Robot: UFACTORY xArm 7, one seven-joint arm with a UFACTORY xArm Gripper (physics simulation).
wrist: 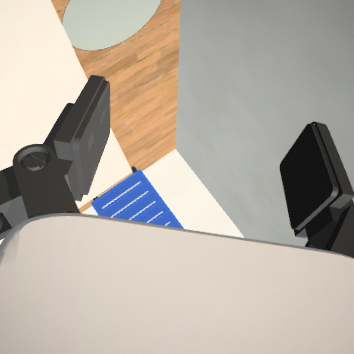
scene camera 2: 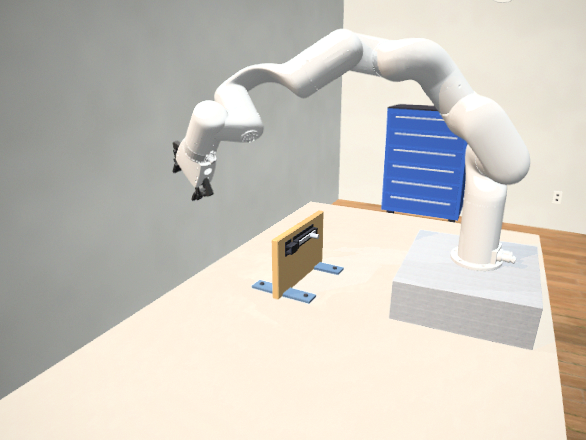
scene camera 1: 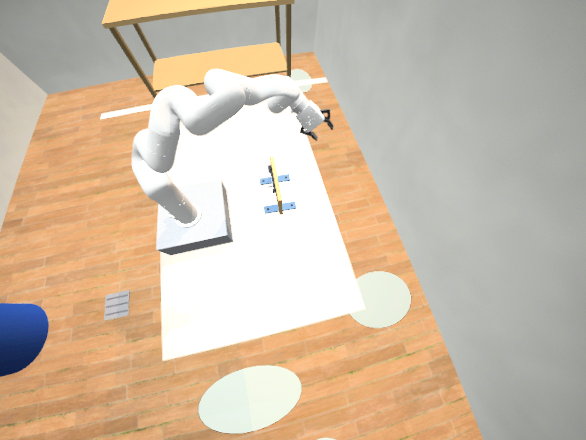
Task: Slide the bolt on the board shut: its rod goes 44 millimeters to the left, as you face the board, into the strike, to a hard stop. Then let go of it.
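Frame: origin at the arm's base, x ahead, y left, z up, level; millimetres.
Seen in the pictures: gripper, fingertip midpoint: (wrist: 204, 124) (scene camera 2: 187, 184) (scene camera 1: 324, 133); arm's base, origin of the base link: (scene camera 2: 476, 259) (scene camera 1: 188, 215).
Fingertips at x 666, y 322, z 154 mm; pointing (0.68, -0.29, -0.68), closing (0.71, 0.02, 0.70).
Offsets run from my fingertips to a thing's top centre. "pt": to the spot under its first point. Level surfaces: height alone.
The wooden board {dx -244, dy -163, dz -105 mm} (scene camera 1: 278, 189) (scene camera 2: 300, 272) stands upright on blue feet (scene camera 1: 273, 208) (scene camera 2: 299, 295). The black bolt housing {dx -272, dy -148, dz -121 mm} (scene camera 2: 307, 232) is on its upper part, on the face towards the arm's base. The bolt's pale handle {pt dx -276, dy -185, dz -137 mm} (scene camera 2: 314, 235) sticks out near the right end, as one faces the board. A black block {pt dx -283, dy -73, dz -134 mm} (scene camera 2: 291, 248), which looks like the strike, is at the left end. My gripper (scene camera 1: 324, 133) (scene camera 2: 185, 185) (wrist: 204, 124) is open and empty, raised well away from the board, beyond its far side in scene camera 2. The board and bolt do not show in the wrist view.
The board stands on a pale table {dz -265 mm} (scene camera 1: 250, 300) (scene camera 2: 225, 375), in front of the arm's grey base block (scene camera 1: 200, 240) (scene camera 2: 460, 310). A grey wall (scene camera 1: 475, 200) (scene camera 2: 125, 125) (wrist: 265, 75) rises beyond the table. A blue drawer cabinet (scene camera 2: 422, 162) (wrist: 140, 202) stands on the floor.
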